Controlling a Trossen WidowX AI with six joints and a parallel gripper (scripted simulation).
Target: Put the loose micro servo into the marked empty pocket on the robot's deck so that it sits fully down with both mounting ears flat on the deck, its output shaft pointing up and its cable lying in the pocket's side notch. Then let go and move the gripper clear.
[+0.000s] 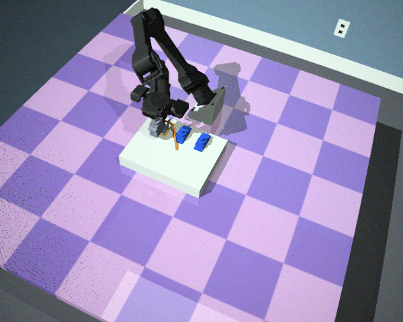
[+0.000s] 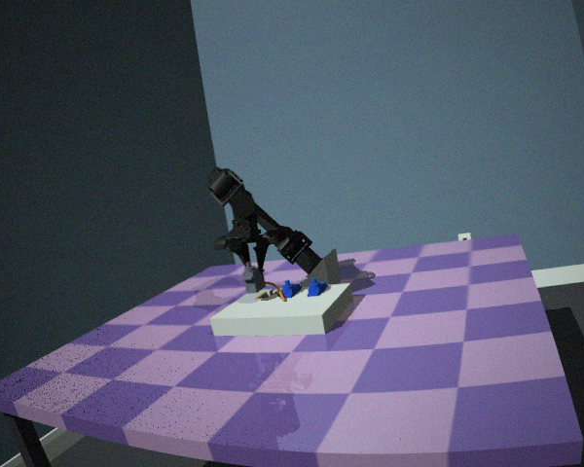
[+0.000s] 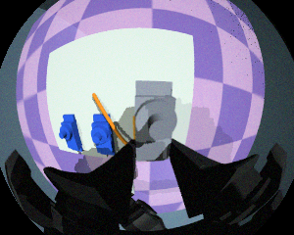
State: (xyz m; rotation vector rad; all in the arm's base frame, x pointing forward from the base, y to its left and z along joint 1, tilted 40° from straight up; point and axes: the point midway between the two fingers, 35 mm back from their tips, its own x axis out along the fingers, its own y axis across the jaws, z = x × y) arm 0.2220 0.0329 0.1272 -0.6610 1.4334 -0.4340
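The white deck is 100 mm below my gripper tip, 80 mm to the left of it and 60 mm ahead of it.
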